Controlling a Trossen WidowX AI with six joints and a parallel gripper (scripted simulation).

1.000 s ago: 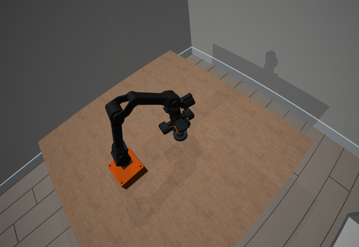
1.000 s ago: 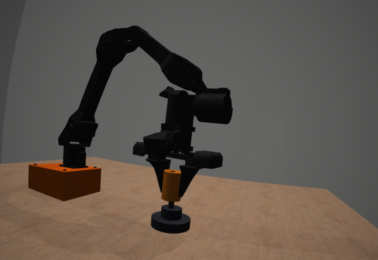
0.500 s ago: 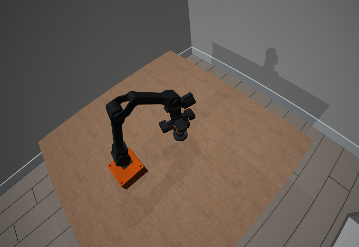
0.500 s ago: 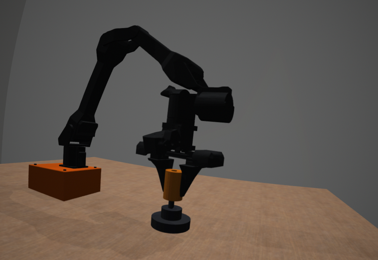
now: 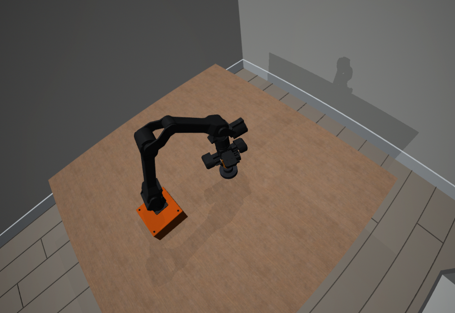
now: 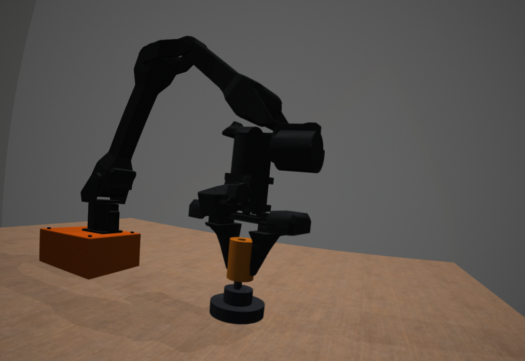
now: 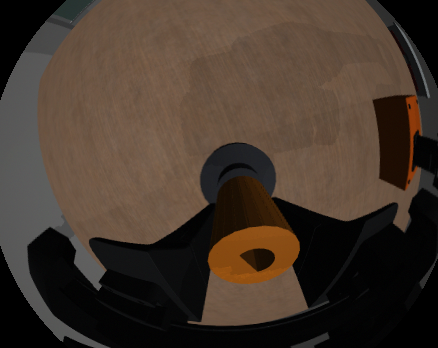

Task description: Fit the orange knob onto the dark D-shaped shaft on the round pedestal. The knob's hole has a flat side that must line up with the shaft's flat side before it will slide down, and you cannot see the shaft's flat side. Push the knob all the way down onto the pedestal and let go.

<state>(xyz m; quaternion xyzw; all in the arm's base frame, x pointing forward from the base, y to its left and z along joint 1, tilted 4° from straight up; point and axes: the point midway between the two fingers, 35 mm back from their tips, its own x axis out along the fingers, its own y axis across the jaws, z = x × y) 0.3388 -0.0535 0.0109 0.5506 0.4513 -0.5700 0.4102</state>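
My gripper tip is now 4 cm above the pedestal. Round my gripper tip: orange knob: 2 cm above.
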